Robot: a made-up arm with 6 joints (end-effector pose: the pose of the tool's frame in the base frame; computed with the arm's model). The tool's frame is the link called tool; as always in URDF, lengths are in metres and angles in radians.
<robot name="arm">
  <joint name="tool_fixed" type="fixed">
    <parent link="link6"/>
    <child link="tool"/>
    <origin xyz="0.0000 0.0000 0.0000"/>
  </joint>
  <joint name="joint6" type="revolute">
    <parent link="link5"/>
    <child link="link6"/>
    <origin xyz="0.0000 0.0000 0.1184"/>
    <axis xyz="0 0 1"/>
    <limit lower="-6.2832" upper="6.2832" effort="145" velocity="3.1"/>
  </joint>
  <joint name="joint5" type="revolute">
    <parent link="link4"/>
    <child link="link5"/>
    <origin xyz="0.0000 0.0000 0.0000"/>
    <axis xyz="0 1 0"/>
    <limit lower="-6.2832" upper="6.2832" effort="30" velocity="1.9"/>
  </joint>
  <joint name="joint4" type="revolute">
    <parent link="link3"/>
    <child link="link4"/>
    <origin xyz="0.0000 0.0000 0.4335"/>
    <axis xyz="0 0 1"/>
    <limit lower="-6.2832" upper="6.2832" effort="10" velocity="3"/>
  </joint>
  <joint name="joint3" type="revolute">
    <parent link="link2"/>
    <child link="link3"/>
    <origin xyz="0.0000 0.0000 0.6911"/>
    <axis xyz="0 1 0"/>
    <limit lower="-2.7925" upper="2.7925" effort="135" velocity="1.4"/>
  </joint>
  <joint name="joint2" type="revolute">
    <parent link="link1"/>
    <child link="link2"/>
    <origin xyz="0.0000 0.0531 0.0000"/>
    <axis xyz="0 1 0"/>
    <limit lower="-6.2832" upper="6.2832" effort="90" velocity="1.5"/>
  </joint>
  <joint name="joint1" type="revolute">
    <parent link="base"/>
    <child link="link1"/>
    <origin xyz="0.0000 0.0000 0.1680"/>
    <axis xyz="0 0 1"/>
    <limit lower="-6.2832" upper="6.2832" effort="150" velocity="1.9"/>
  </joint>
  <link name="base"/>
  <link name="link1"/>
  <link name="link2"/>
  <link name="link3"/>
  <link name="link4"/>
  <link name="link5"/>
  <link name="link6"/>
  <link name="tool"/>
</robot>
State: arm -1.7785 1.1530 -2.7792 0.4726 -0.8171 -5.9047
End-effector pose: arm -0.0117 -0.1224 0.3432 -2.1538 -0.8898 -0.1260
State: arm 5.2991 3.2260 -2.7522 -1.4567 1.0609 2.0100
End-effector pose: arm 0.0564 -0.1743 -0.0888 1.1469 -0.3325 -0.6299
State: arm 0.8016 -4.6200 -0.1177 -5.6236 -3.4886 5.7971
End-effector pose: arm 0.6473 0.7805 0.0806 1.4573 -1.2007 -0.4125
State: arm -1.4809 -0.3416 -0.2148 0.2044 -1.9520 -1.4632
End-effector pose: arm -0.0168 0.5292 1.0930 0.1682 -2.7826 -0.8840
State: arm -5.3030 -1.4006 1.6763 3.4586 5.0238 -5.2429
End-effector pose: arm -0.3240 -0.3248 0.7079 -1.5462 -0.1212 -0.5846
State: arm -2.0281 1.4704 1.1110 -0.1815 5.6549 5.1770
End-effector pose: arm -0.3945 -0.9503 -0.1748 0.8953 2.4404 -1.7459
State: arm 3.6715 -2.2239 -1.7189 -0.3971 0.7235 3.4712
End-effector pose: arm 0.2049 0.0936 -0.6673 0.7127 -2.8535 -0.3208
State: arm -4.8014 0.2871 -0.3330 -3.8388 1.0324 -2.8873
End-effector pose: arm -0.1094 0.1053 1.3209 0.3183 -1.0653 0.9197
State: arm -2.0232 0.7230 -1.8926 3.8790 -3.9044 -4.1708
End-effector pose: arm -0.0513 -0.1011 0.7663 -0.6824 -2.4056 0.5380
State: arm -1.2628 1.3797 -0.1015 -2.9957 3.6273 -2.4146
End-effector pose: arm 0.3642 -0.9431 0.3417 -1.9276 -1.3943 -0.4033
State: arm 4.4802 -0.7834 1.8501 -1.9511 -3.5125 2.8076
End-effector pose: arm 0.0618 0.2037 0.8277 -0.0784 -2.4186 -1.6897
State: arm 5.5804 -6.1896 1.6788 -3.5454 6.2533 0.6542
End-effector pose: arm 0.4948 -0.3513 0.7424 2.0015 -1.0454 1.7435
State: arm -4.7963 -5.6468 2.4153 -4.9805 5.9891 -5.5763
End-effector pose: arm 0.0194 0.4689 0.1800 0.7609 2.7732 0.3114
